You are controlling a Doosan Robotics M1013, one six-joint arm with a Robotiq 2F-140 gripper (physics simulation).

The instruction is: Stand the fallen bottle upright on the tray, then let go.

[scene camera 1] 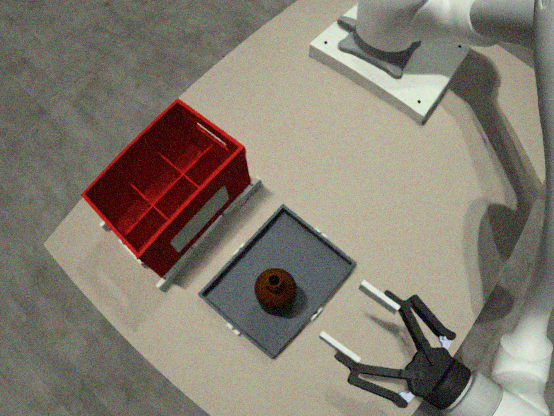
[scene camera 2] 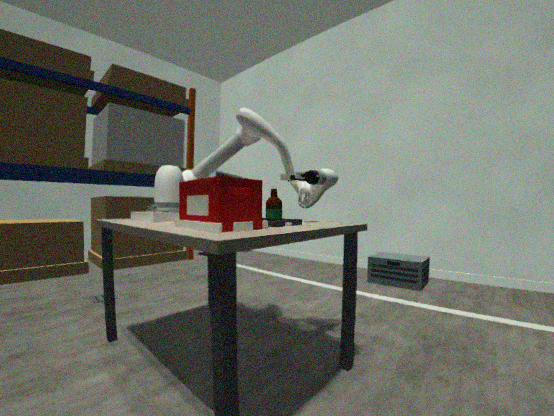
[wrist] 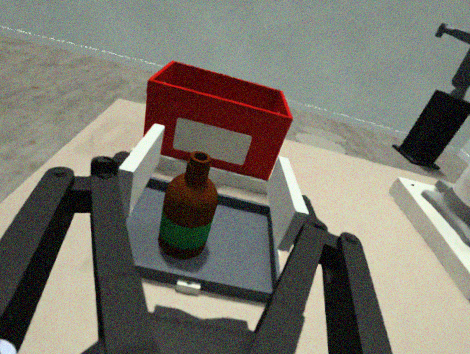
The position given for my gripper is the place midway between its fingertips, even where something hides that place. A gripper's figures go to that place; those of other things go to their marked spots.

My gripper [scene camera 1: 341, 309] is 0.63 m from the lens. A brown bottle [scene camera 1: 275, 289] is 0.71 m from the lens. A rail [scene camera 1: 250, 190] is 0.91 m from the lens. The marked spots on the rail and the brown bottle are 0.27 m apart.
